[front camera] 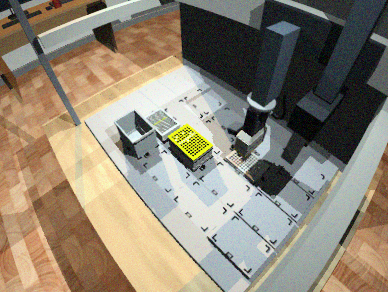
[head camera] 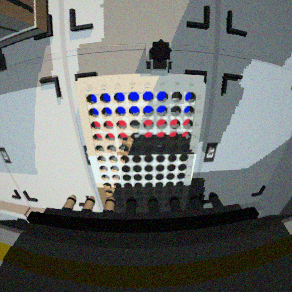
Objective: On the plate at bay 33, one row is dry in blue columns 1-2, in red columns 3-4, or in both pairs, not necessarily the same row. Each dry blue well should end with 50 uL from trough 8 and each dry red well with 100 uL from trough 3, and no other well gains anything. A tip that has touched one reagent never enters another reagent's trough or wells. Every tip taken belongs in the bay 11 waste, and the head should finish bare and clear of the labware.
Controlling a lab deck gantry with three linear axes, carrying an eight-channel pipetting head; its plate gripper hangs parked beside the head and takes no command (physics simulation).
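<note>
The plate (front camera: 239,162) (head camera: 140,80) lies under the pipetting head (front camera: 245,143) (head camera: 142,221). In the head view its two top well lines are blue and the two below are red. The seventh wells from the left in the blue lines (head camera: 176,96) (head camera: 176,110) look dark. The fourth wells in the red lines (head camera: 135,124) (head camera: 135,135) look dark too. Dark shadow covers lower wells. Several channel ends (head camera: 70,201) (head camera: 89,202) show at the head's edge; whether one bears a tip is unclear. The parked plate gripper cannot be made out clearly.
A yellow tip rack (front camera: 191,142) stands left of the head in the front view. Beyond it are a low pale slotted labware (front camera: 169,131) and a tall grey open bin (front camera: 137,146). A black clamp-like knob (head camera: 160,51) stands just above the plate in the head view.
</note>
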